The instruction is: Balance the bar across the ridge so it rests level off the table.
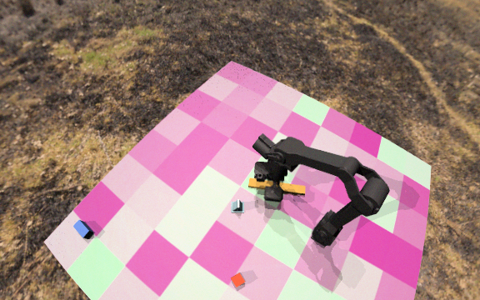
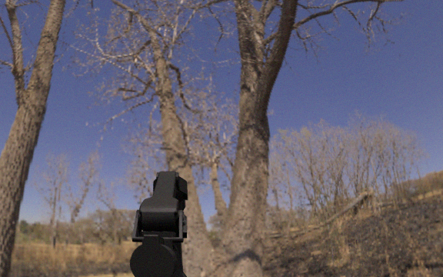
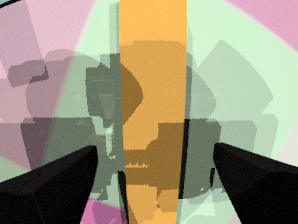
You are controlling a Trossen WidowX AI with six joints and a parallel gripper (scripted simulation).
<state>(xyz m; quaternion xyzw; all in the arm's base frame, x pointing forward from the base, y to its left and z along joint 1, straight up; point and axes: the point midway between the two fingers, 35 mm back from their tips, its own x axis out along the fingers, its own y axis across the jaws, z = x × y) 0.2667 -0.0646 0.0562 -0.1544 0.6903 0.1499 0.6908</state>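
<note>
My gripper tip is now 30 mm past the bar, 10 mm to the left of it and 10 mm above it. The rest, counted from my gripper tip: ridge: 140 mm to the left, 60 mm ahead, 30 mm above; blue block: 560 mm to the left, 470 mm ahead, 10 mm below; small red block: 360 mm to the left, 80 mm behind, 10 mm below.
</note>
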